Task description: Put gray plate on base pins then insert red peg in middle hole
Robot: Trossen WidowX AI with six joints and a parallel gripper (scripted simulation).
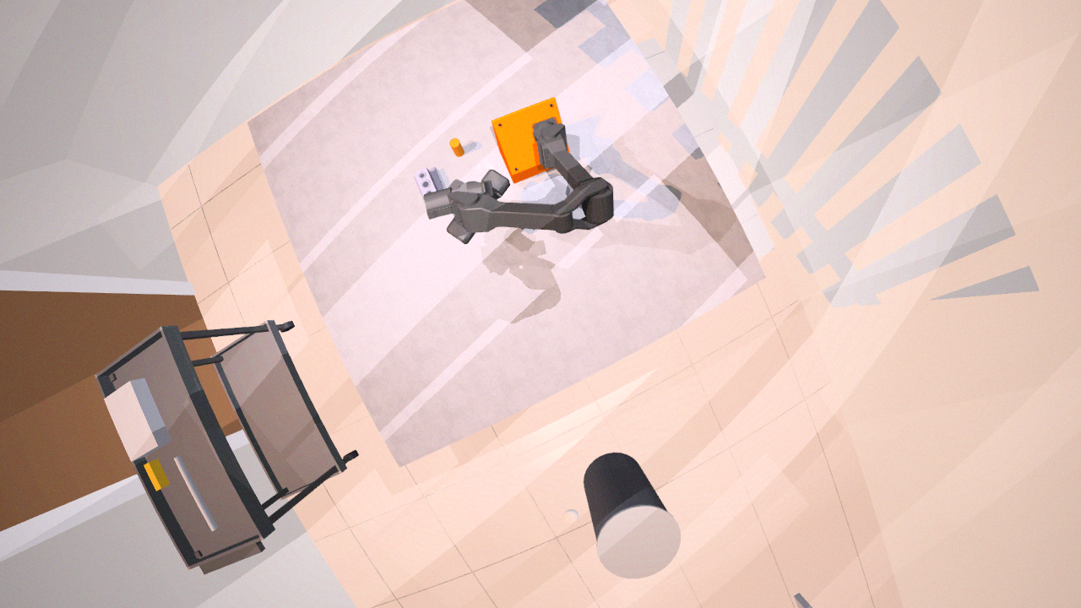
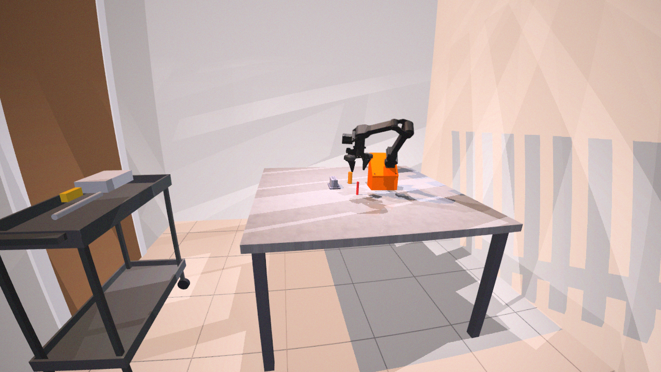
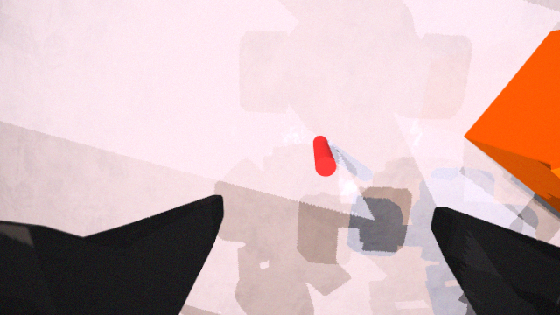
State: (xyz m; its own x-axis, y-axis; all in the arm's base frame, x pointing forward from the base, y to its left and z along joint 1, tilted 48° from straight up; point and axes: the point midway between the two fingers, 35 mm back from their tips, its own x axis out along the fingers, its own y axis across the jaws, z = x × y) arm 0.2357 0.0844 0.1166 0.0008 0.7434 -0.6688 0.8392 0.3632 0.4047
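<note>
Now: gripper tip 11 cm above the red peg. Also, from my gripper tip: orange cylinder (25 cm to the right, 11 cm below); gray plate (12 cm ahead, 17 cm to the right, 10 cm below); gray base (12 cm ahead, 17 cm to the right, 14 cm below).
</note>
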